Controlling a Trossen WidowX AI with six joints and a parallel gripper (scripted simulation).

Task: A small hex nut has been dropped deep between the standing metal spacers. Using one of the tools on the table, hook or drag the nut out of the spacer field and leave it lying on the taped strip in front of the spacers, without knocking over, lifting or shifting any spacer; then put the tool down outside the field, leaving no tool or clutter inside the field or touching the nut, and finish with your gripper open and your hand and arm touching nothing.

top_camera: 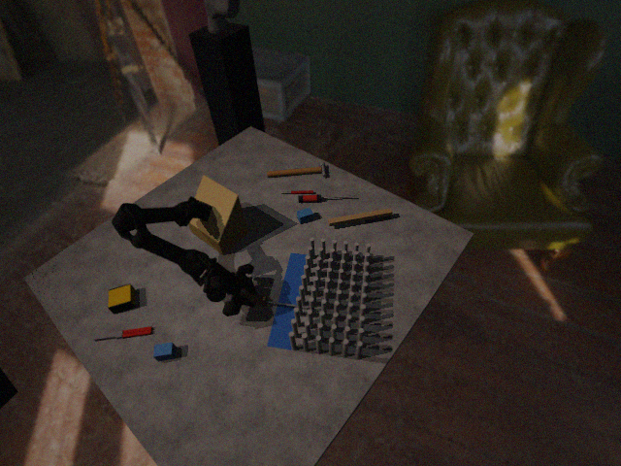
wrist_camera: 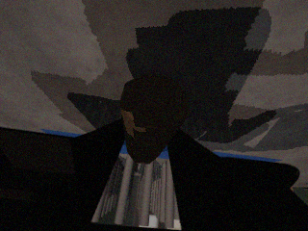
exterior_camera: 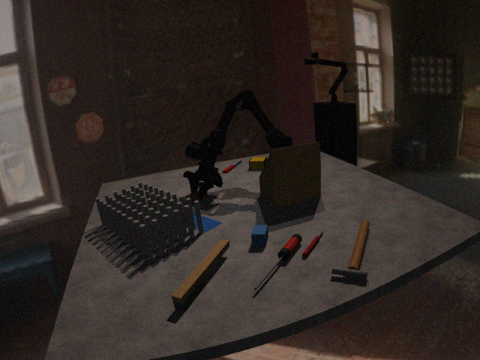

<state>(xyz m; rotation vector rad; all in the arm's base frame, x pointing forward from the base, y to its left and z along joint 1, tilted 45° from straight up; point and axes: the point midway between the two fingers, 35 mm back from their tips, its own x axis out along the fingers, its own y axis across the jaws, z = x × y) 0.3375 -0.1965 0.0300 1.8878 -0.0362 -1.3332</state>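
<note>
Right now the brown-handled hook tool is 90 mm ahead of my gripper tip and 40 mm to the left of it. From my gripper tip the other things lie so: yellow block: 410 mm behind, 270 mm to the right, 10 mm above; blue taped strip: 90 mm ahead, 90 mm to the left, 10 mm below.
</note>
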